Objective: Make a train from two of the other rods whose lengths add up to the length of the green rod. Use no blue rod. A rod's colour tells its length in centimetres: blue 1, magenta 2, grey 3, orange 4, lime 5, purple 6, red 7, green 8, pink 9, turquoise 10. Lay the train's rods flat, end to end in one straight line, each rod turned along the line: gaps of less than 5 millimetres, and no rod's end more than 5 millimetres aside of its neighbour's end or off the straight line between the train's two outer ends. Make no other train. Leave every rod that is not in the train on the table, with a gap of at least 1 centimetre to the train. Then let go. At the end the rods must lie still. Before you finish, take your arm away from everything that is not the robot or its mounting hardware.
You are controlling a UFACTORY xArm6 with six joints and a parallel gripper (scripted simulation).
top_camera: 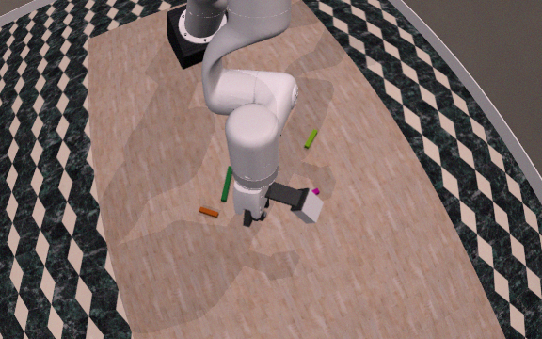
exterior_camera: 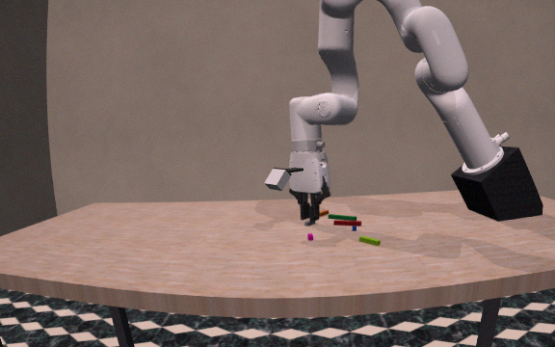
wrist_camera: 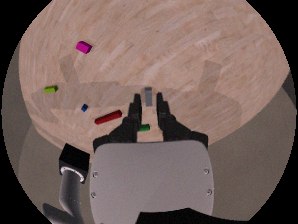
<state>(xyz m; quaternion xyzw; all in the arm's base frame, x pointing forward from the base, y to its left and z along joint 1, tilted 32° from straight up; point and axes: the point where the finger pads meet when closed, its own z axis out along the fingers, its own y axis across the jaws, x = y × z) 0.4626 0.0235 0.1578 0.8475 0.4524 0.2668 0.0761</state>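
The grey rod is 30 mm below my hand. Also, from my hand: green rod (80 mm behind, 50 mm to the right, 30 mm below); then red rod (100 mm behind, 30 mm below, 10 mm to the left); then orange rod (100 mm to the right, 30 mm below, 20 mm behind).
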